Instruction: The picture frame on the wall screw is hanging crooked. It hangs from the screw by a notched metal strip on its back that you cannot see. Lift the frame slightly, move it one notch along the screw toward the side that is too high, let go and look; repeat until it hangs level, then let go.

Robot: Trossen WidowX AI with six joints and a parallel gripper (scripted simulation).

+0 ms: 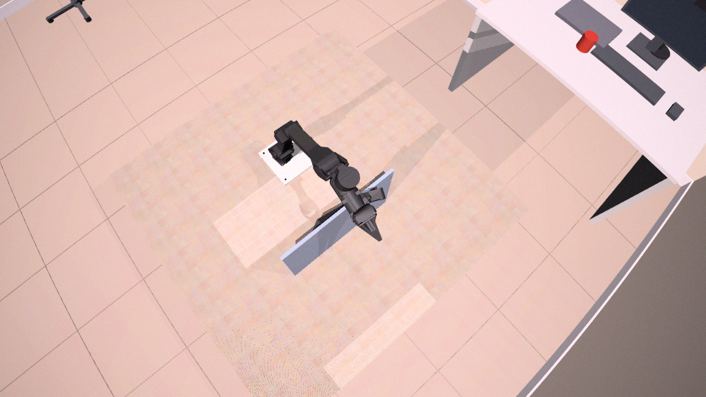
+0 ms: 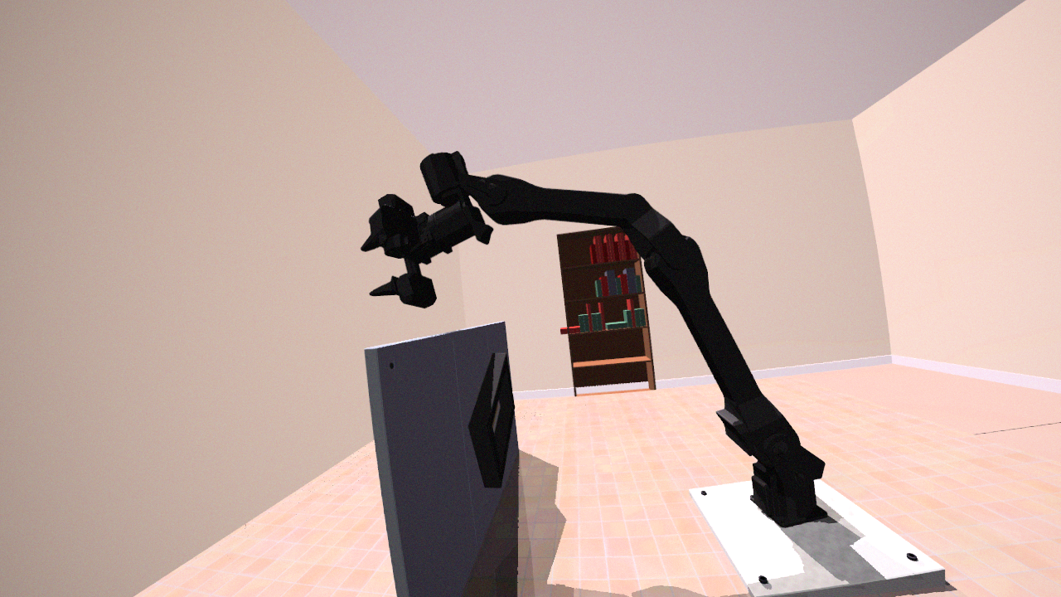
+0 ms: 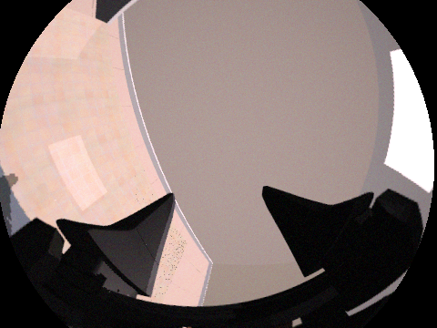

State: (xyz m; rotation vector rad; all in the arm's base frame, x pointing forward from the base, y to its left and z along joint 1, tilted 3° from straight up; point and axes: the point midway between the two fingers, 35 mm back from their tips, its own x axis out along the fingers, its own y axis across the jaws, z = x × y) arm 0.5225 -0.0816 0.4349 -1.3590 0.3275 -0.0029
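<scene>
The picture frame lies 25 cm below my gripper tip and 18 cm behind it. From my gripper tip the other things lie so: wall panel: 26 cm below, 17 cm behind, 1 cm to the left.
</scene>
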